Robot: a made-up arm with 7 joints. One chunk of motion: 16 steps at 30 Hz.
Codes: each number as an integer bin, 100 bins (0 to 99) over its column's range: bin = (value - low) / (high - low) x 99, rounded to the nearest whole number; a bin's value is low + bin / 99 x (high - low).
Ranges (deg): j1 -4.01..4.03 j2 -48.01..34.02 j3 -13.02..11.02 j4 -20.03..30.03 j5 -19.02..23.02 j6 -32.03..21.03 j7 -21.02..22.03
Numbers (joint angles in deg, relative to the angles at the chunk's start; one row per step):
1: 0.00 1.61 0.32 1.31 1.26 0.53 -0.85
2: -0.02 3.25 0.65 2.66 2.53 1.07 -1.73
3: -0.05 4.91 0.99 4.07 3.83 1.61 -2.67
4: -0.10 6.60 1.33 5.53 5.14 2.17 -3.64
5: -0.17 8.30 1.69 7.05 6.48 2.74 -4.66
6: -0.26 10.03 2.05 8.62 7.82 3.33 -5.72
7: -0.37 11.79 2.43 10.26 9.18 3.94 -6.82
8: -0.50 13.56 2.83 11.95 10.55 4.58 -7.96
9: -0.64 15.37 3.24 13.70 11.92 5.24 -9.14
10: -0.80 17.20 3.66 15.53 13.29 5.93 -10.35
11: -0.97 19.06 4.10 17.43 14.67 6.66 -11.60
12: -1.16 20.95 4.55 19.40 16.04 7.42 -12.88
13: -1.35 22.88 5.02 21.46 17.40 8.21 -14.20
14: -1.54 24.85 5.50 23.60 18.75 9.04 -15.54
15: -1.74 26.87 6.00 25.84 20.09 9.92 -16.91
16: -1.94 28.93 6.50 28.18 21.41 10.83 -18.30
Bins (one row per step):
1: 49 60 55 42 48 61 46
2: 49 62 56 45 51 62 44
3: 49 64 58 48 54 63 42
4: 48 66 59 51 57 64 40
5: 47 68 61 54 60 65 38
6: 46 70 62 57 63 66 35
7: 45 72 64 60 66 67 33
8: 43 74 65 63 70 68 30
9: 41 76 67 67 73 70 27
10: 40 79 69 70 76 71 25
11: 37 81 71 74 79 72 22
12: 35 83 72 78 83 74 19
13: 33 86 74 82 86 75 16
14: 30 88 76 86 89 77 13
15: 28 90 78 91 92 78 9
16: 25 93 80 95 95 80 6

